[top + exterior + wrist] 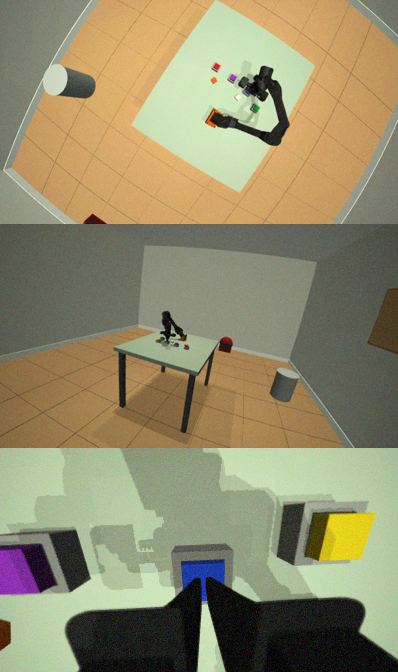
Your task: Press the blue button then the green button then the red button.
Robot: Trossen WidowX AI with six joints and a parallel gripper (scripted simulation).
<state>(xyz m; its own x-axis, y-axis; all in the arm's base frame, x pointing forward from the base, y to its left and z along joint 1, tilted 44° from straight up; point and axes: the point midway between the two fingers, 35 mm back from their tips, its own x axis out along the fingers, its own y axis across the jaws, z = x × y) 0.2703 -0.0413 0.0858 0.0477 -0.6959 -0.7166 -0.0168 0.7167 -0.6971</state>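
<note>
Right now the blue button is right at my gripper tip. Also, from my gripper tip: yellow button (3 cm ahead, 10 cm to the right); green button (6 cm behind, 11 cm to the right); white block (7 cm behind, 3 cm to the left, 2 cm below).
</note>
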